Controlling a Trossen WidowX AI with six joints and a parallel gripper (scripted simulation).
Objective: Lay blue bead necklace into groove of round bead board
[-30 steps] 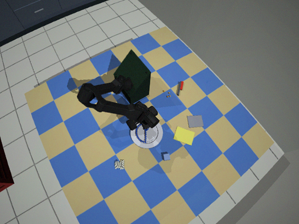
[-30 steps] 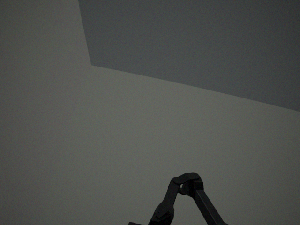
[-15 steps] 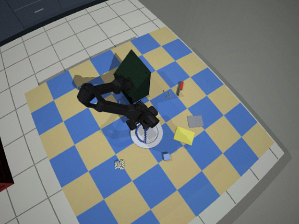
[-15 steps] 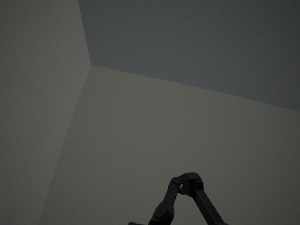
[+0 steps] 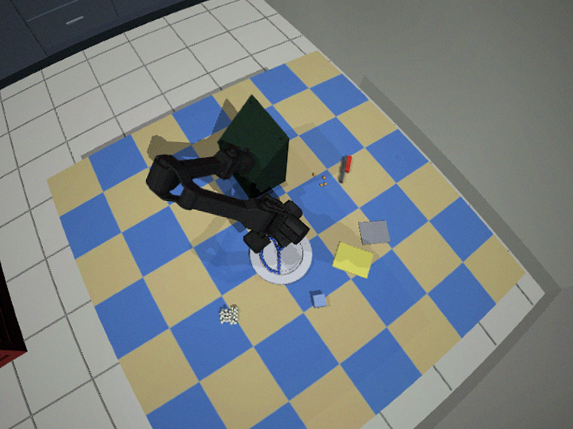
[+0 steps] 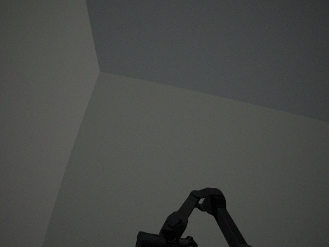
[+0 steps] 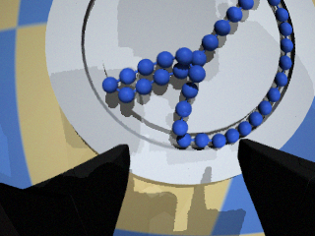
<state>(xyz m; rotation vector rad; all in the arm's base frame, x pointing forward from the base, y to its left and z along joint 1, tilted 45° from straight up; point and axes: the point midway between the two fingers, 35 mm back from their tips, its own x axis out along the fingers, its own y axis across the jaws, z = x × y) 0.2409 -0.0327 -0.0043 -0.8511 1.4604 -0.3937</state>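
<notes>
The round white bead board is 5 cm ahead of my gripper tip and 4 cm below it. Round my gripper tip: small blue cube: 24 cm ahead, 4 cm to the left, 4 cm below; grey square: 13 cm ahead, 32 cm to the left, 5 cm below; yellow pad: 18 cm ahead, 20 cm to the left, 5 cm below.
</notes>
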